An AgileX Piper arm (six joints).
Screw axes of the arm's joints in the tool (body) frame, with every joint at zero. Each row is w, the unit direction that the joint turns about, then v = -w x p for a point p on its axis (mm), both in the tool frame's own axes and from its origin. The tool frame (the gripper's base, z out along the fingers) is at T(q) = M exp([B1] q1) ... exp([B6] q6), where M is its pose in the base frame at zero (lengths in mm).
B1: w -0.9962 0 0.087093 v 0 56.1 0
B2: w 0 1 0 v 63.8 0 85
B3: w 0 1 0 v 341.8 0 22
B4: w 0 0 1 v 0 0 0
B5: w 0 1 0 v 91 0 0
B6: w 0 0 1 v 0 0 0
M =
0.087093 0 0.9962 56.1
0 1 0 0
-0.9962 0 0.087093 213.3
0 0 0 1
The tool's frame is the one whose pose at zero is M.
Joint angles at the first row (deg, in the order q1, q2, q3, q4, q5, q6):
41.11, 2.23, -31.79, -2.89, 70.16, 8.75
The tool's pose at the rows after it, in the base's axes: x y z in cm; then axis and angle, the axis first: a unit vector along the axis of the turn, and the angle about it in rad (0 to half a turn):
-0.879 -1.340 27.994 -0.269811 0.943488 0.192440 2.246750
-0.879 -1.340 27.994 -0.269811 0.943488 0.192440 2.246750
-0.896 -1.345 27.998 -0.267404 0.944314 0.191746 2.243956
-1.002 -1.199 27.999 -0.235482 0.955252 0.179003 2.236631
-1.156 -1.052 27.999 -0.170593 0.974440 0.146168 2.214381
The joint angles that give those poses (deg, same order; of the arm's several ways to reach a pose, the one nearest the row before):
41.11, 1.22, -31.79, -2.89, 70.06, 8.75
41.11, 1.22, -31.79, -2.89, 70.06, 8.75
40.82, 1.16, -31.79, -2.90, 70.01, 8.75
36.81, 1.28, -31.79, -2.41, 70.01, 8.75
28.98, 1.28, -31.79, -2.41, 70.01, 8.75

